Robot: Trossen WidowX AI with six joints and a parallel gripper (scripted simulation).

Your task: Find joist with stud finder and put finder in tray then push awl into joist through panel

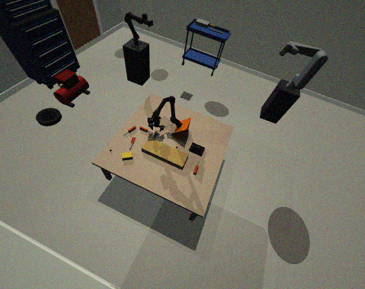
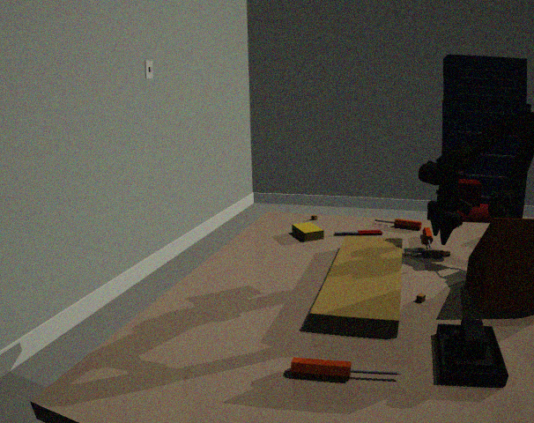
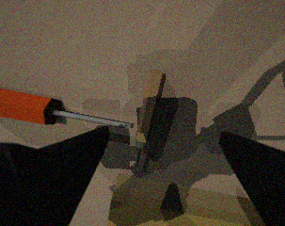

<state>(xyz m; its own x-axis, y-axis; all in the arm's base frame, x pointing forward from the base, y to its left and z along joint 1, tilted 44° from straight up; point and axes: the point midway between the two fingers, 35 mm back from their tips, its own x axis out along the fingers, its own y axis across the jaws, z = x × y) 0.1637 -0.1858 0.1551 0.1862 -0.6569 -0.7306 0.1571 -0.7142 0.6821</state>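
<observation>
My gripper tip is 30 mm short of the awl, 10 mm to the left of it and 40 mm above it. Also, from my gripper tip: black tray 10 mm behind, 550 mm to the left, 40 mm below; yellow block 430 mm ahead, 140 mm to the right, 40 mm below; stud finder 10 mm behind, 560 mm to the left.
</observation>
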